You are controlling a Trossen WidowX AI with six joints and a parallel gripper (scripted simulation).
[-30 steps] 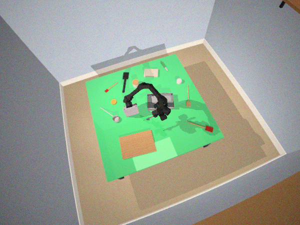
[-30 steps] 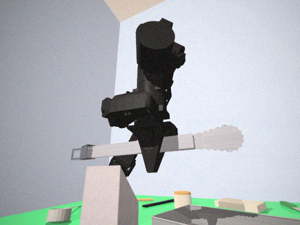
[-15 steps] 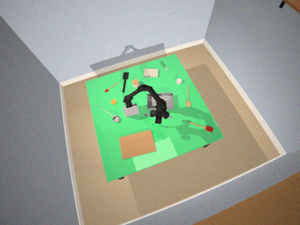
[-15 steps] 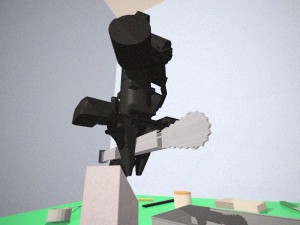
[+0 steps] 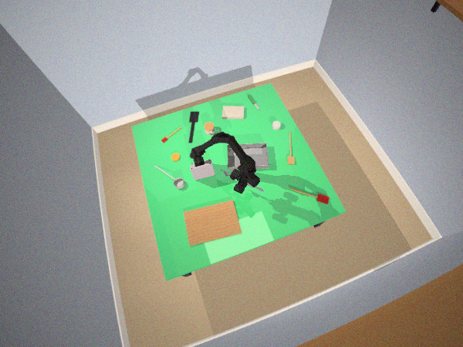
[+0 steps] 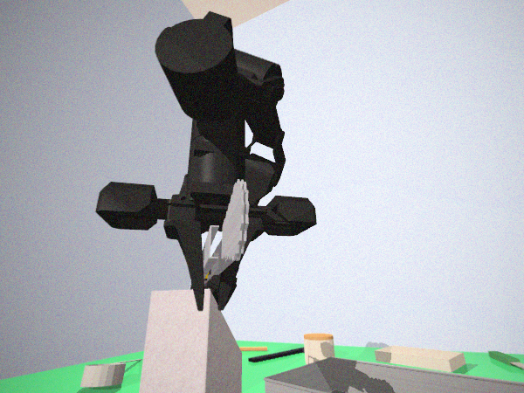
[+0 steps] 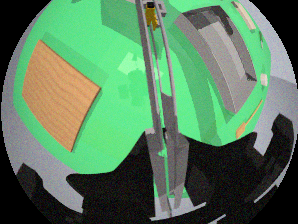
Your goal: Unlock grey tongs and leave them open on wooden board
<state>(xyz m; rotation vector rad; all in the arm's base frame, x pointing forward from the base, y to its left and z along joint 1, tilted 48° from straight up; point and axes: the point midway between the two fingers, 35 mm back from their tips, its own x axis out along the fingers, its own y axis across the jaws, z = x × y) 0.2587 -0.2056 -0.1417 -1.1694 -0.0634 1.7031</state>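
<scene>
Now: the wooden board 28 cm behind my gripper tip, 15 cm to the right of it and 15 cm below it. The rest, counted from my gripper tip: roasting tin (10 cm ahead, 26 cm to the left, 13 cm below); red spatula (46 cm ahead, 16 cm to the right, 15 cm below); beige block (11 cm ahead, 72 cm to the left, 14 cm below).
</scene>
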